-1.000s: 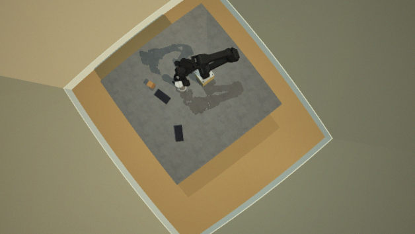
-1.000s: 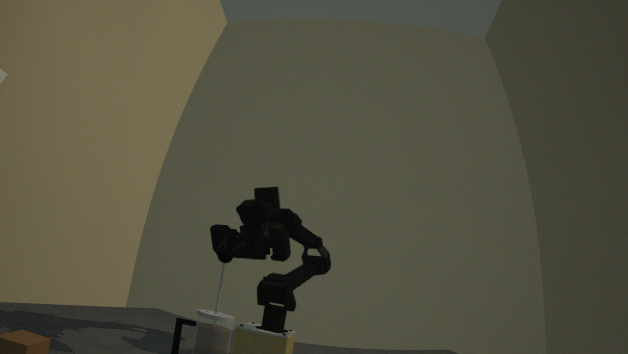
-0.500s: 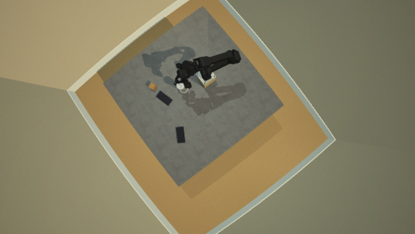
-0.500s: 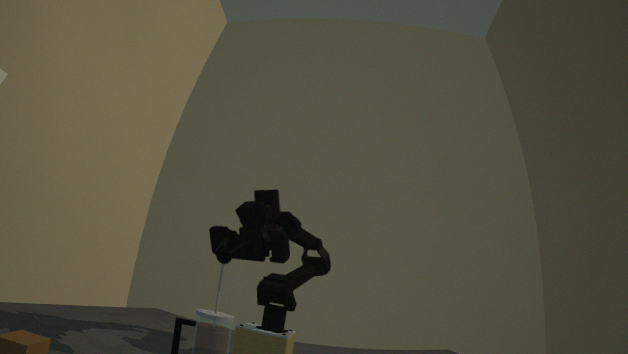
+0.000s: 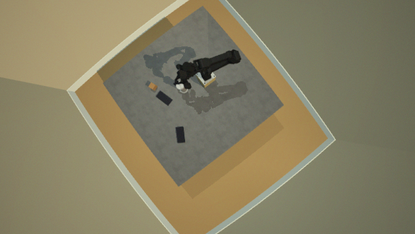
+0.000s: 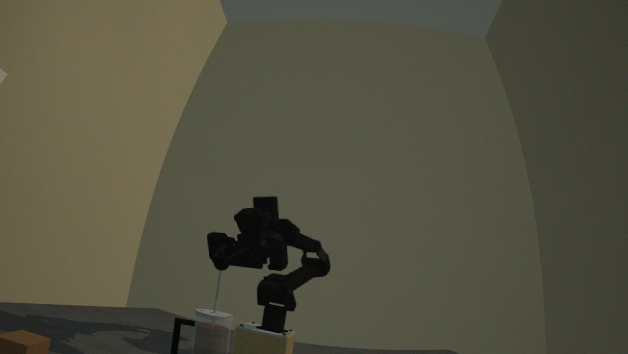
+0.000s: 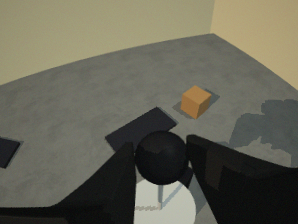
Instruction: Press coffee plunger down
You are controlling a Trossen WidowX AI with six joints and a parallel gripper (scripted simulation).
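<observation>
Right now the coffee press is 12 cm below my gripper tip and 1 cm to the right of it.
</observation>
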